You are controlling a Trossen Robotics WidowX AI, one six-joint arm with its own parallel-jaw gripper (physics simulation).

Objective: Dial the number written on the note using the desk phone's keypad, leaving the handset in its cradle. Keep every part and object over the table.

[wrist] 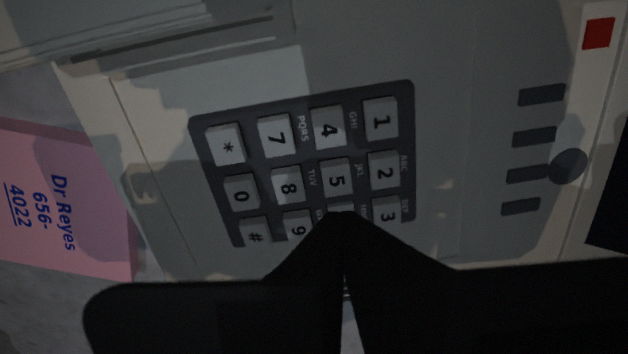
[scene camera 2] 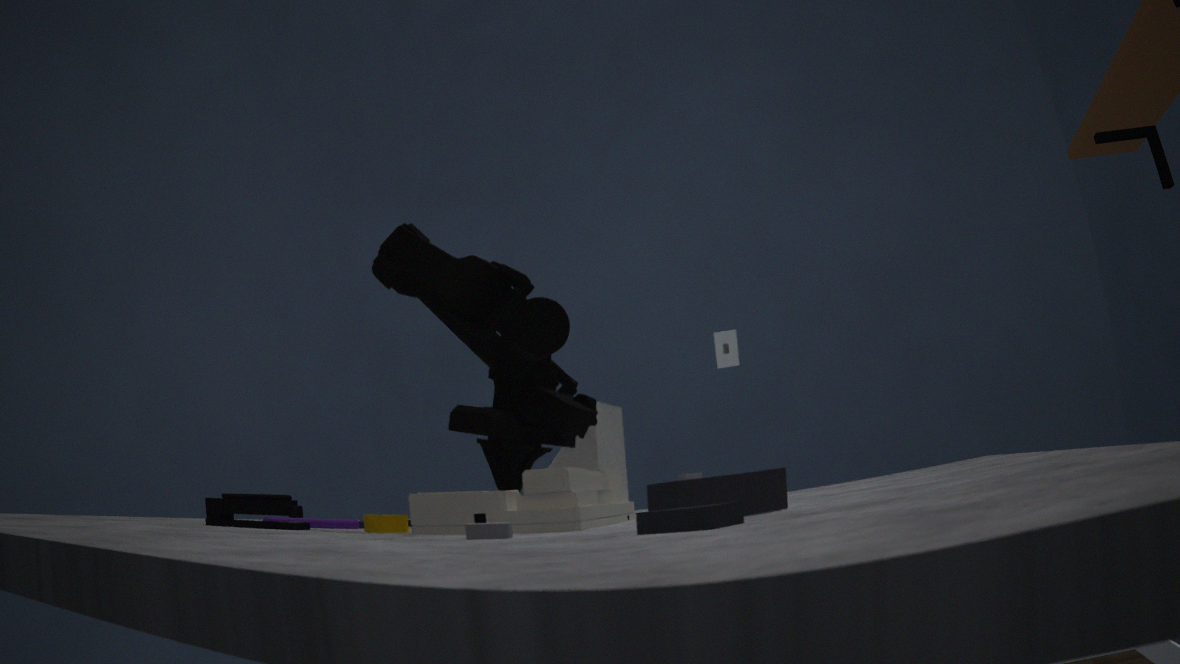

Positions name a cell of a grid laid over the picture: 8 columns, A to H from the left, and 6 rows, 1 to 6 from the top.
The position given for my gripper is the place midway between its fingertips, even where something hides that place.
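My gripper (scene camera 2: D5) is visible, also in the wrist view (wrist: E4). The handset (scene camera 2: D5) appears there as well (wrist: A1), as does a dark keypad (wrist: E3). A yellow block (scene camera 2: C5) is in view. A small grey block (scene camera 2: D5) is visible; in the wrist view it is out of frame. A black stapler-like object (scene camera 2: B5) is visible; in the wrist view it is out of frame.
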